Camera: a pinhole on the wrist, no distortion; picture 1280 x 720 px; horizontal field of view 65.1 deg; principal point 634.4 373.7 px. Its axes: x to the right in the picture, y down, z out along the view. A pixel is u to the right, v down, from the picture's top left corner.
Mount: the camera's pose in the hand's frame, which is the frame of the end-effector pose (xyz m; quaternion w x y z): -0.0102 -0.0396 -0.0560 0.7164 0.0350 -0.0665 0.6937
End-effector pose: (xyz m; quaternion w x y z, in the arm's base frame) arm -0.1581 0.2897 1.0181 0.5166 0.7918 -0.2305 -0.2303
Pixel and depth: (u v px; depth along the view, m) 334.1 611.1 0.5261
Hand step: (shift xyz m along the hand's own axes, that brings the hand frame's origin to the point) -0.1637 -0.2660 0.4363
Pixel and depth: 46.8 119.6 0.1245
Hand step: 0.0134 -0.1306 0.0579
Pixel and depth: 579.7 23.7 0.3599
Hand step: 0.0979 -0.1147 0.3023
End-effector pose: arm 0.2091 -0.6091 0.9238 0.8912 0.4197 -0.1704 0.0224
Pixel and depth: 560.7 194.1 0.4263
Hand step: 0.0452 -0.1340 0.3642
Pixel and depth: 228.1 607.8 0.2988
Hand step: -0.0973 -0.1995 0.2191
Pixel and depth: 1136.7 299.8 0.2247
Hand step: -0.0009 0.0392 0.1830
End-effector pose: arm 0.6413 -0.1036 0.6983 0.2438 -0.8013 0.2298 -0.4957
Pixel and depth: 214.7 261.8 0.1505
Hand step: -0.0023 -0.1239 0.0844
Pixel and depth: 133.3 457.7 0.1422
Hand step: -0.0308 -0.1297 0.0739
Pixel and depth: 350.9 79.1 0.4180
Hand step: 0.0895 -0.2204 0.3455
